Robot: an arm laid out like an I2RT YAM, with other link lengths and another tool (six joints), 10 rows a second.
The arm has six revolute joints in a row. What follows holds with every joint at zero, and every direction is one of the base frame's. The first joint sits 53.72 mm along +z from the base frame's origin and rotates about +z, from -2.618 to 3.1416 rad. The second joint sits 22.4 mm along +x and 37.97 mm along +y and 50.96 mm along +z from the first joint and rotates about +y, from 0 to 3.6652 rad. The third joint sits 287.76 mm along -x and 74.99 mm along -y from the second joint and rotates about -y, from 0 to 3.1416 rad. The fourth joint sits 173.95 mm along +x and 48.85 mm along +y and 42.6 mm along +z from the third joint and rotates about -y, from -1.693 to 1.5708 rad. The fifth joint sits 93.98 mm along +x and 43.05 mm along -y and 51.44 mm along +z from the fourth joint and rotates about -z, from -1.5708 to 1.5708 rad. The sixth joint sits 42.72 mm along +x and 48.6 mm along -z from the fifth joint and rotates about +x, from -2.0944 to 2.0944 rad. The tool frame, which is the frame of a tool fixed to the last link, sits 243 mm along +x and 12 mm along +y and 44 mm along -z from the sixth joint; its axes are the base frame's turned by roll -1.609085, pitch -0.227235 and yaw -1.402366 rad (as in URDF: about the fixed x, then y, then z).
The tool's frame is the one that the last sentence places.
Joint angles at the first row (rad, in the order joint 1, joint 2, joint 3, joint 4, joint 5, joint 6):
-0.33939 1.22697 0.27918 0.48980 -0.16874 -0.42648
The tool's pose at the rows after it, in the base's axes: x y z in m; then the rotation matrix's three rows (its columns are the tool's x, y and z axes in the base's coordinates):
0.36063 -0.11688 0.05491; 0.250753 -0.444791 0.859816; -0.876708 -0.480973 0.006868; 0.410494 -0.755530 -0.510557
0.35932 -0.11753 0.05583; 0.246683 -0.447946 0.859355; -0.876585 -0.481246 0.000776; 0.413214 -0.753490 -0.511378
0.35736 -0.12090 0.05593; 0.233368 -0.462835 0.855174; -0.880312 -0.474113 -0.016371; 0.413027 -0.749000 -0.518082
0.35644 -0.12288 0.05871; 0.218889 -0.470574 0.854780; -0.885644 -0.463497 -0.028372; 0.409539 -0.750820 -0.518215
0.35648 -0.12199 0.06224; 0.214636 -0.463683 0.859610; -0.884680 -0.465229 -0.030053; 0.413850 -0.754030 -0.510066
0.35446 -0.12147 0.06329; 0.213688 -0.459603 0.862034; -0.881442 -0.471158 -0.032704; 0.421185 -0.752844 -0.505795
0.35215 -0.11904 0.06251; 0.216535 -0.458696 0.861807; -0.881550 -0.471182 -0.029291; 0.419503 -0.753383 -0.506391
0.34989 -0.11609 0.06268; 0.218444 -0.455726 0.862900; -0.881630 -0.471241 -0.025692; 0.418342 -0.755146 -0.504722
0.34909 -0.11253 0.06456; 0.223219 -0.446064 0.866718; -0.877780 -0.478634 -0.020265; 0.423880 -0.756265 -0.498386
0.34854 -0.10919 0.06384; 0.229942 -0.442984 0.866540; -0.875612 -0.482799 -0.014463; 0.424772 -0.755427 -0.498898
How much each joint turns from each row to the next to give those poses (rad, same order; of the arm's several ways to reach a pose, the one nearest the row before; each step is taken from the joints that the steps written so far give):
0.00266 -0.01183 0.00003 -0.01251 0.00293 0.00171
0.00501 -0.01199 0.00382 -0.01538 0.01060 0.00136
0.00917 -0.01168 0.01349 -0.03075 0.02702 0.00865
0.00738 -0.01571 0.01666 -0.03199 0.01963 0.01407
0.00625 -0.01466 -0.00091 -0.00365 0.00578 0.00338
0.00362 -0.01566 -0.00963 0.00024 0.00458 -0.00381
0.00510 -0.01389 -0.00574 -0.00905 0.00131 0.00229
0.00787 -0.01849 -0.00541 -0.01130 0.00329 0.00416
0.01115 -0.01799 -0.00727 -0.00264 0.00303 -0.00108
0.01193 -0.00718 -0.00493 -0.00246 0.00468 0.00076

